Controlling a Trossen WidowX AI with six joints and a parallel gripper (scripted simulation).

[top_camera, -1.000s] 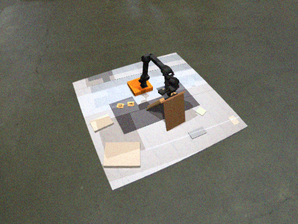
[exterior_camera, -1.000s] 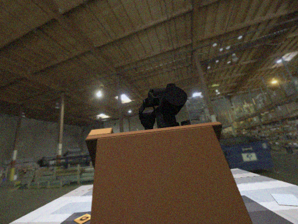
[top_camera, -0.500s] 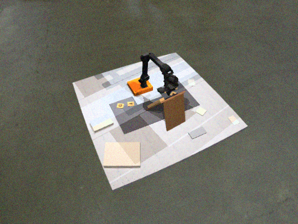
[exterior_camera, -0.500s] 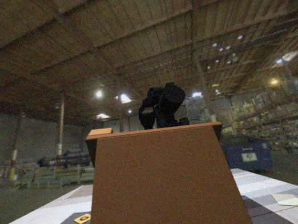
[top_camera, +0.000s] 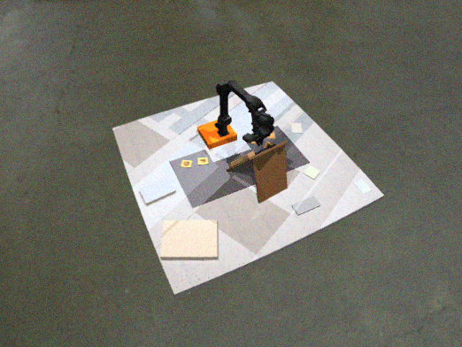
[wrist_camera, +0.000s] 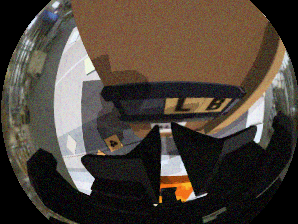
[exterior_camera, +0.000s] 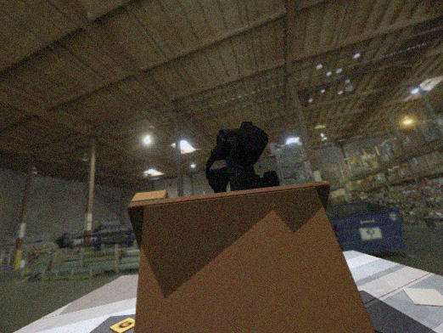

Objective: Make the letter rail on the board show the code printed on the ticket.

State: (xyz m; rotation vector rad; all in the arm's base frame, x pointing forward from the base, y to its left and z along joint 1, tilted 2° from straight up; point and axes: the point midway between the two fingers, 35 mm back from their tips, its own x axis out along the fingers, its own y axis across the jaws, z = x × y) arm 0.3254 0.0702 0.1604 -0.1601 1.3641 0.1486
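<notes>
Right now my gripper tip is 3 cm past the white ticket, 2 cm to the left of it and 10 cm above it. The rest, counted from my gripper tip: dark mat 13 cm behind, 8 cm to the right, 18 cm below; grey plate 36 cm ahead, 9 cm to the left, 18 cm below.
</notes>
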